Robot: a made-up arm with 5 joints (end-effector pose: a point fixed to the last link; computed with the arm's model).
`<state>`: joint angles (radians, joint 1 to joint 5).
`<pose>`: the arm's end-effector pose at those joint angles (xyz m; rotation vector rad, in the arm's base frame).
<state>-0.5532 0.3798 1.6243 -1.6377 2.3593</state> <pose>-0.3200 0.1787 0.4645 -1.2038 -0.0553 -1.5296</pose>
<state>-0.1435 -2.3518 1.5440 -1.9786 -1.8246</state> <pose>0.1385 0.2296 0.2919 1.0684 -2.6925 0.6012</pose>
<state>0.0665 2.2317 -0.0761 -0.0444 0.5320</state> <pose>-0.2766 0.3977 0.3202 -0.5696 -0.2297 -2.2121</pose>
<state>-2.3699 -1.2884 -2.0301 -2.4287 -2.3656</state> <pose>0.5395 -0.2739 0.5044 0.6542 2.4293 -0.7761</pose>
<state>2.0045 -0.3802 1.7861 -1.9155 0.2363</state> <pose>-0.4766 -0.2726 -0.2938 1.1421 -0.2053 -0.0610</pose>
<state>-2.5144 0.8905 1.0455 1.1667 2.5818</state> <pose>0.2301 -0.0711 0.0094 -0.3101 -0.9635 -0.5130</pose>
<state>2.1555 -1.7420 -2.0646 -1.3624 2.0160</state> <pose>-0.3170 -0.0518 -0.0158 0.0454 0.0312 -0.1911</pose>
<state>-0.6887 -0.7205 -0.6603 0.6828 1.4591</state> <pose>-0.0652 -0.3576 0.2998 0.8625 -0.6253 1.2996</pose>
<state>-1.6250 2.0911 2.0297 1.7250 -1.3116</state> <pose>0.0680 0.1350 1.0833 -0.6163 0.9145 -0.1075</pose>
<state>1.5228 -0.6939 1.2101 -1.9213 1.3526</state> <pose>-0.3692 0.1475 -0.3566 0.4293 -1.3573 -1.0505</pose>
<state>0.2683 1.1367 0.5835 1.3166 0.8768</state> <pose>-0.5621 -0.1785 -0.0967 0.2683 -1.6877 0.1202</pose>
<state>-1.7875 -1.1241 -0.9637 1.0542 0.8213</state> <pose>0.3740 -0.2511 0.1236 1.6302 0.4522 1.6759</pose>
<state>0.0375 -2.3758 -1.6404 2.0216 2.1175</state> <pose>-0.1307 0.3425 0.2117 -0.2958 -0.7736 -2.3858</pose>
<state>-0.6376 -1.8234 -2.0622 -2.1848 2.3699</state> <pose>0.2044 -0.1256 0.4657 0.1837 2.4022 0.9874</pose>
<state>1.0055 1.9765 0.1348 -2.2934 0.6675</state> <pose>-0.2193 -0.2970 0.1301 -0.5373 -1.0444 2.1243</pose>
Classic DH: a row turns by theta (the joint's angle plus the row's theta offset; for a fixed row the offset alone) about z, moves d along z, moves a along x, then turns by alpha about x. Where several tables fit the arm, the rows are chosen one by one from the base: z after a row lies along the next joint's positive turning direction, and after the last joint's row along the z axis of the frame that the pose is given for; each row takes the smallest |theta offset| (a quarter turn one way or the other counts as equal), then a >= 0, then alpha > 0; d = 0 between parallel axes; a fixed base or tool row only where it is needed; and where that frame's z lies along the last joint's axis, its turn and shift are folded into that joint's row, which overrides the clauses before.
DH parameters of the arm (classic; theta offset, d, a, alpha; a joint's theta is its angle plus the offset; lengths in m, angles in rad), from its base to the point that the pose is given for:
base (fixed): 0 0.18 0 1.5708
joint 1: 0 0.02 -0.37 1.5708
joint 2: 1.5708 -0.19 0.11 1.5708
joint 3: 0 0.01 -0.04 1.5708
joint 4: -1.5708 0.07 0.02 -1.5708
joint 5: 0 0.12 0.38 1.5708
tool (fixed): 3.1416 0.1 0 0

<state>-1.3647 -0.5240 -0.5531 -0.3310 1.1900</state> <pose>-0.1230 -0.3550 0.6522 0.0341 -0.0592 0.5358</pose>
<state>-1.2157 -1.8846 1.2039 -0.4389 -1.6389</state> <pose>0.2794 0.2059 0.1245 -0.2642 -1.7150 -1.4509</pose>
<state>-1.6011 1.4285 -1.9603 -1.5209 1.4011</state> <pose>0.1243 0.0328 1.0172 -1.8521 -0.0996 2.3929</pose>
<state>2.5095 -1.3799 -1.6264 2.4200 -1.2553</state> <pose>0.5169 0.1649 -0.2762 -1.3108 1.3015 -2.4617</pose>
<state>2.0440 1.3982 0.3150 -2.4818 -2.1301</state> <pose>-0.1494 0.2084 -0.6330 -1.8944 -0.1688 -1.4737</pose>
